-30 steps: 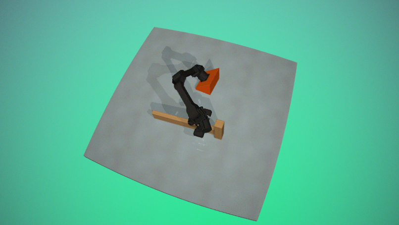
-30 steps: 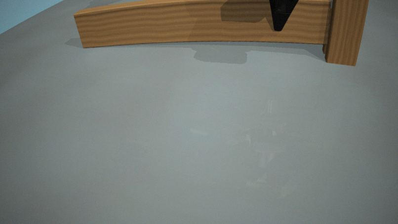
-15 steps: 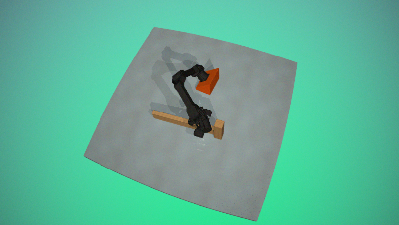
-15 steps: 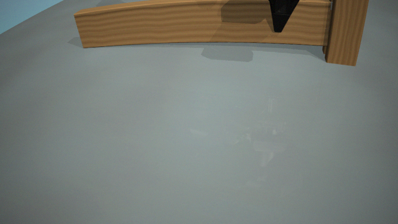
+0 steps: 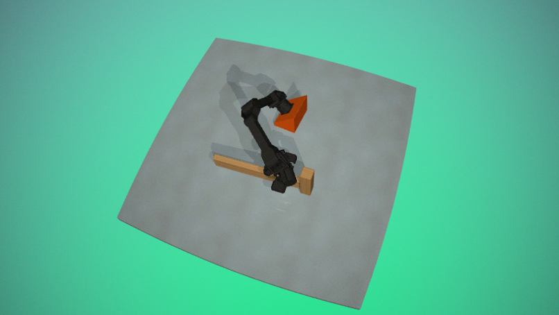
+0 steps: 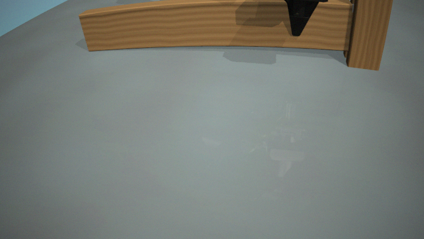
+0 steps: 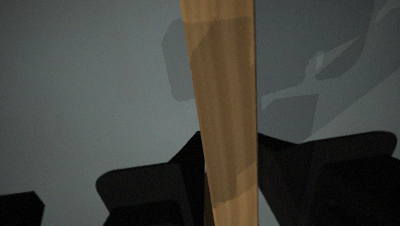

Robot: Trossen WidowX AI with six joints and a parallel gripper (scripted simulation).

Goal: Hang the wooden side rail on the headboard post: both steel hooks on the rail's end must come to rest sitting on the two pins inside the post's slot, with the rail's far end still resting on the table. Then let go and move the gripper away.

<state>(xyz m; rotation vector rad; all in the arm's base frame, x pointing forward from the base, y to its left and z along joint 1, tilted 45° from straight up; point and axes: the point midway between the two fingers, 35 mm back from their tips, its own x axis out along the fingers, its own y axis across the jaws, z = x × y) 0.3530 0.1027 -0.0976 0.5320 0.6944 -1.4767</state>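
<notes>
My gripper tip is 10 cm to the right of the headboard post, 5 cm below it and 1 cm past it.
</notes>
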